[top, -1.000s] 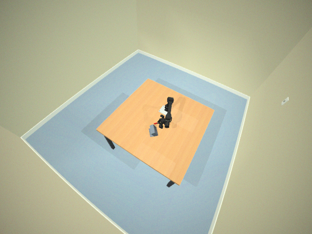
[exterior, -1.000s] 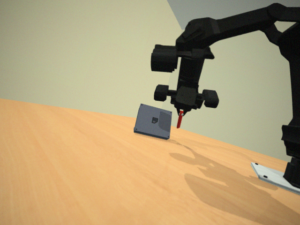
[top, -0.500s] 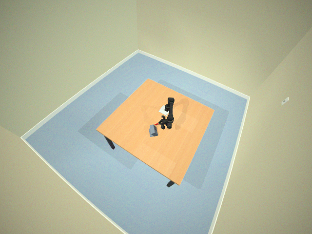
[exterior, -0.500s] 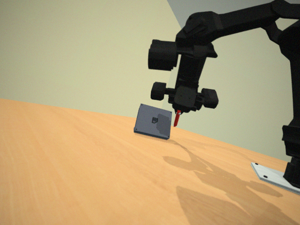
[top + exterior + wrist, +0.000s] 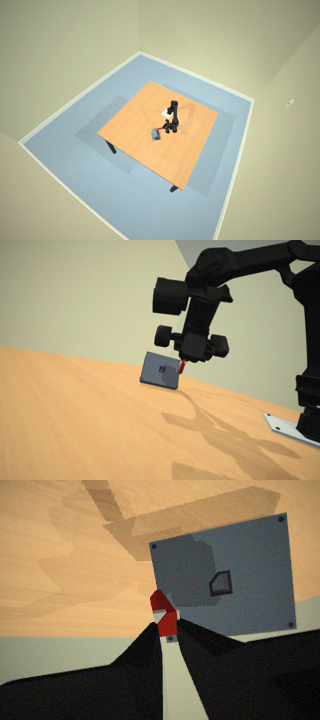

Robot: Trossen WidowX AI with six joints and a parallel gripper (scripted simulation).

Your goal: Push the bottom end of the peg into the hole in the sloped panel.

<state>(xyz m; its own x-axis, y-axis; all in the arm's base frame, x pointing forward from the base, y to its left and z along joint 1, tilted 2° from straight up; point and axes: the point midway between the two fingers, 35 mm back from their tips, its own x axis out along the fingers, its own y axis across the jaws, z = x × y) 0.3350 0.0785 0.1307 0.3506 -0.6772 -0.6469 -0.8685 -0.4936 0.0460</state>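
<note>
Now: the grey sloped panel 9 cm ahead of my gripper tip, 6 cm below it and 3 cm to the right of it. Round my gripper tip: red square peg: 1 cm to the right, 1 cm below.
</note>
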